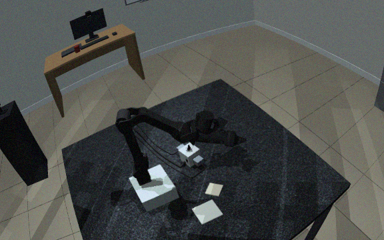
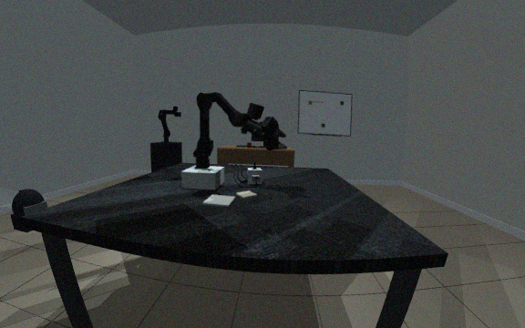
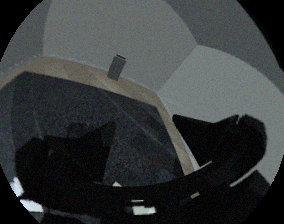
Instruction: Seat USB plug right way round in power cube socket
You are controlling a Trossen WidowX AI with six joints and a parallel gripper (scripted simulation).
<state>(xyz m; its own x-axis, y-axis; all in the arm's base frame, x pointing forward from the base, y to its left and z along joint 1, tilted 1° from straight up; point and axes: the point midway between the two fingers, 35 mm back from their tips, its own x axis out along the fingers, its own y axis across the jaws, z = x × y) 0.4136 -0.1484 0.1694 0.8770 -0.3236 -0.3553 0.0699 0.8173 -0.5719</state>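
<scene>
The dark USB plug lies 17 cm behind my gripper tip, 24 cm to the left of it and 15 cm below it. The rest, counted from my gripper tip: yellowish note (16 cm behind, 1 cm to the right, 23 cm below).
</scene>
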